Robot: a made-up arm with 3 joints. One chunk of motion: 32 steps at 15 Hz.
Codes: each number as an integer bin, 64 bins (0 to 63) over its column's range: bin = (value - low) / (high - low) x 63, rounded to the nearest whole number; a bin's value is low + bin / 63 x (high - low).
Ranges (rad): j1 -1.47..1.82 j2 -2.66..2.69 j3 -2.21..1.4
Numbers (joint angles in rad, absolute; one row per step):
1: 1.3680 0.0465 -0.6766
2: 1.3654 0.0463 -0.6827
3: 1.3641 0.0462 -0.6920
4: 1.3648 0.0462 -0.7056
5: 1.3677 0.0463 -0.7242
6: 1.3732 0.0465 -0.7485
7: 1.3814 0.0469 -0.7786
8: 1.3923 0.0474 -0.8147
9: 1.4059 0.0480 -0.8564
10: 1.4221 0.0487 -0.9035
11: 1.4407 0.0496 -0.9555
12: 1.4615 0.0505 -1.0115
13: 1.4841 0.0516 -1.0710
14: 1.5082 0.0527 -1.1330
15: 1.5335 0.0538 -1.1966
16: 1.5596 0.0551 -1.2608
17: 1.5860 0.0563 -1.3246
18: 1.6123 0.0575 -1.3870
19: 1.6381 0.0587 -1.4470
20: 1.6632 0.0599 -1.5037
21: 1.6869 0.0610 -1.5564
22: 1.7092 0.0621 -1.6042
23: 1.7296 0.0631 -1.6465
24: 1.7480 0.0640 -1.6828
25: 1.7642 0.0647 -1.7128
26: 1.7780 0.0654 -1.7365
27: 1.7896 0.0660 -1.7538
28: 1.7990 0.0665 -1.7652
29: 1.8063 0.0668 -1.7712
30: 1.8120 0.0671 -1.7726
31: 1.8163 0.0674 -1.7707
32: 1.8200 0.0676 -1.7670
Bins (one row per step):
1: 54 32 27
2: 54 32 27
3: 54 32 26
4: 54 32 26
5: 54 32 26
6: 54 32 26
7: 55 32 25
8: 55 32 24
9: 55 32 24
10: 55 32 23
11: 56 32 22
12: 56 32 21
13: 57 32 20
14: 57 32 19
15: 58 32 18
16: 58 32 17
17: 59 32 15
18: 59 32 14
19: 60 32 13
20: 60 32 12
21: 60 32 11
22: 61 32 11
23: 61 32 10
24: 62 32 9
25: 62 32 9
26: 62 32 8
27: 62 32 8
28: 63 32 8
29: 63 32 8
30: 63 32 8
31: 63 32 8
32: 63 32 8

